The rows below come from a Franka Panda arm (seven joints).
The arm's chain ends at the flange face. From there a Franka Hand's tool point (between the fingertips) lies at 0.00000 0.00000 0.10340 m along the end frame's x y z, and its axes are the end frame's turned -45 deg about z.
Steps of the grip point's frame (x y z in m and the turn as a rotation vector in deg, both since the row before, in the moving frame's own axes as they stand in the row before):
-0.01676, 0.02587, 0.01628, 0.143, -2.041, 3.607
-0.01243, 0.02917, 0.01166, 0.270, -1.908, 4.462
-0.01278, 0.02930, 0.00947, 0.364, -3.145, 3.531
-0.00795, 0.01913, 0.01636, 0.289, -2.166, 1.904
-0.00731, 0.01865, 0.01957, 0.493, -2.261, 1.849
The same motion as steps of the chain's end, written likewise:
0.00930, 0.02781, 0.01635, -1.342, -1.544, 3.607
0.01469, 0.02744, 0.01172, -1.158, -1.540, 4.462
0.01626, 0.02635, 0.00963, -1.966, -2.481, 3.531
0.01108, 0.01681, 0.01644, -1.327, -1.736, 1.904
0.01157, 0.01616, 0.01965, -1.250, -1.947, 1.849

